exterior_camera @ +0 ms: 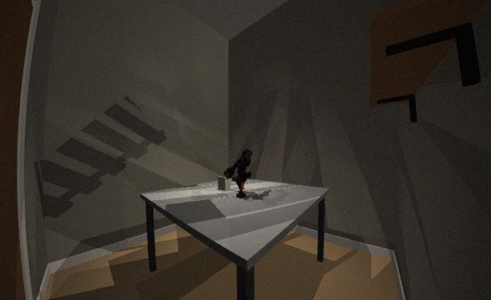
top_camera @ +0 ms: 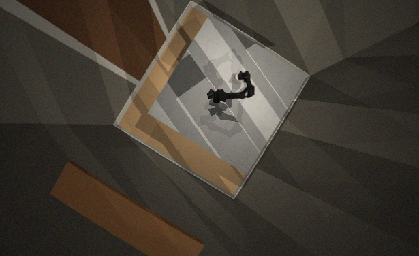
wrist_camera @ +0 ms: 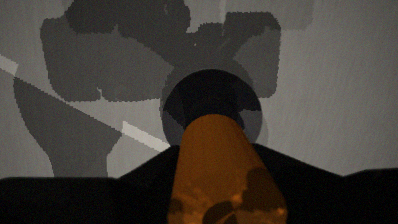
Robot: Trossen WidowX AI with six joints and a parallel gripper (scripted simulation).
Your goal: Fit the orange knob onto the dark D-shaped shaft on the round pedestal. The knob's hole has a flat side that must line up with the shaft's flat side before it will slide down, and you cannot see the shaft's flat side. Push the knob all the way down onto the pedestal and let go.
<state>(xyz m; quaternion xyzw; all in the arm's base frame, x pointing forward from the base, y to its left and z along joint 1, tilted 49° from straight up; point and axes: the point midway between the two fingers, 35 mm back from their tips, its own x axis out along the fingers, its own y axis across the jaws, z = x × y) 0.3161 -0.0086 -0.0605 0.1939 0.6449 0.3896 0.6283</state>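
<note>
Now: the orange knob 20 mm above my gripper tip. Also, from my gripper tip: dark round pedestal (40 mm below).
</note>
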